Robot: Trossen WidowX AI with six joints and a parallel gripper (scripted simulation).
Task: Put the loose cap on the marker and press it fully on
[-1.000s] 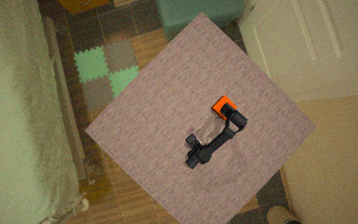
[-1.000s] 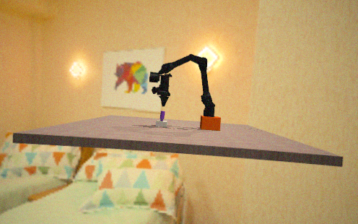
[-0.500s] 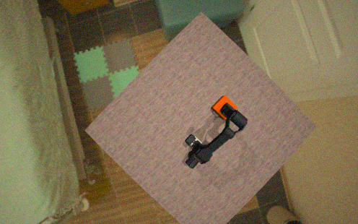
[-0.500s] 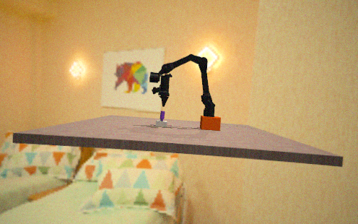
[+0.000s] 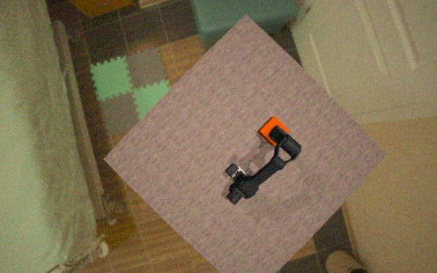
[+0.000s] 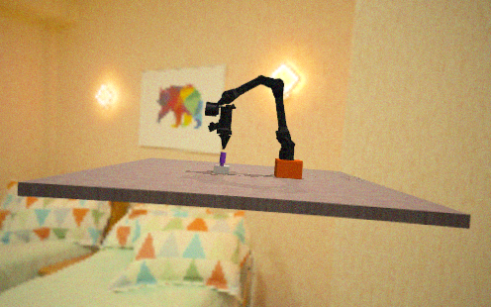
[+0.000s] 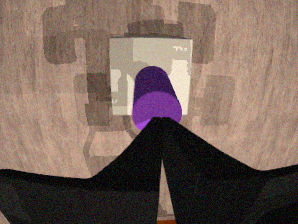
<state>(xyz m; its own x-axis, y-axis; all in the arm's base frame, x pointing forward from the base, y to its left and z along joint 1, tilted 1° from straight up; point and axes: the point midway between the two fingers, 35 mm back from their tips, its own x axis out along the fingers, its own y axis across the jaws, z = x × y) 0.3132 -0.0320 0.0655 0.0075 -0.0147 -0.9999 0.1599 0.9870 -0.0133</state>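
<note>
The marker cap is 4 cm below my gripper tip. The rest, counted from my gripper tip: holder block 10 cm below.
</note>
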